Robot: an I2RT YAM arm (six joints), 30 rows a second.
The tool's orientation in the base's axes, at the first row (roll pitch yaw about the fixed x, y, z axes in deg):
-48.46, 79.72, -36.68
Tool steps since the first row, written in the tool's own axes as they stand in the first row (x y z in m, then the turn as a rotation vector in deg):
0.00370, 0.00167, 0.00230, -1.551, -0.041, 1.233
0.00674, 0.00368, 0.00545, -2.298, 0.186, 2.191
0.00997, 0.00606, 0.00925, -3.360, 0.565, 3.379
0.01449, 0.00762, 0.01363, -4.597, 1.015, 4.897
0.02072, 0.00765, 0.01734, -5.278, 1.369, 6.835
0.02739, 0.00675, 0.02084, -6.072, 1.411, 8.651
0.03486, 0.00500, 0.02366, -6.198, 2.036, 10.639
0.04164, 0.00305, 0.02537, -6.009, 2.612, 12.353
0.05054, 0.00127, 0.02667, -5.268, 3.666, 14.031
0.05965, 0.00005, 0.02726, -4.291, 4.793, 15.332
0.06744, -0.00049, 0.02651, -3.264, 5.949, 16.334
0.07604, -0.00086, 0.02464, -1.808, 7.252, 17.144
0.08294, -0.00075, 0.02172, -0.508, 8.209, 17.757
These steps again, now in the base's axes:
0.00244, 0.00171, -0.00359, 0.982, 0.385, 1.677
0.00554, 0.00400, -0.00648, 1.761, 0.887, 2.496
0.00922, 0.00677, -0.00952, 2.688, 1.619, 3.630
0.01382, 0.00873, -0.01366, 3.897, 2.507, 4.967
0.01830, 0.00888, -0.01936, 5.611, 3.332, 5.819
0.02283, 0.00803, -0.02539, 7.251, 3.840, 6.810
0.02698, 0.00612, -0.03217, 9.041, 4.879, 7.086
0.02999, 0.00387, -0.03838, 10.619, 5.779, 7.026
0.03287, 0.00146, -0.04674, 12.149, 7.078, 6.354
0.03498, -0.00057, -0.05547, 13.332, 8.343, 5.396
0.03547, -0.00208, -0.06315, 14.226, 9.567, 4.350
0.03496, -0.00375, -0.07179, 14.967, 10.849, 2.839
0.03309, -0.00500, -0.07894, 15.562, 11.769, 1.505

